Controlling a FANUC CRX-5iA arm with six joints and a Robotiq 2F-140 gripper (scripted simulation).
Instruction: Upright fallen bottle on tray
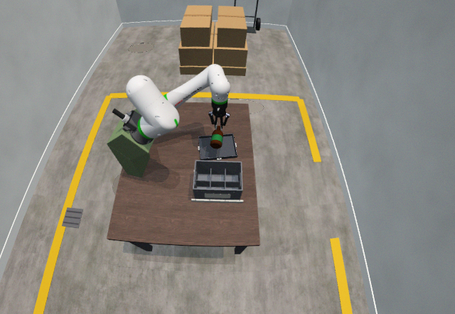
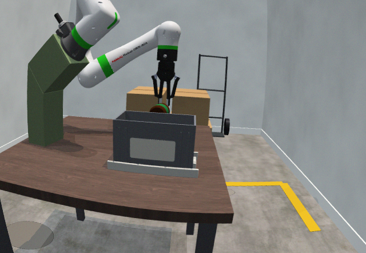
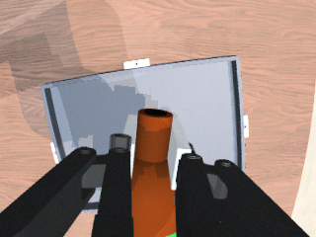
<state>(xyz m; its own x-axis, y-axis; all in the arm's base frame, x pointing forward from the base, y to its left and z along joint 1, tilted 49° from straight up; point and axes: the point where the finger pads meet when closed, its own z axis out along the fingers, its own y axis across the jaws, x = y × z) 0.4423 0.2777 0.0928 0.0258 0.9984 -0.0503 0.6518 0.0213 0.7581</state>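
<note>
The brown bottle lies 5 cm to the right of my hand and 2 cm below it. Round my hand: grey tray (5 cm to the right, 15 cm below); then dark grey crate (3 cm ahead, 35 cm to the right, 8 cm below).
</note>
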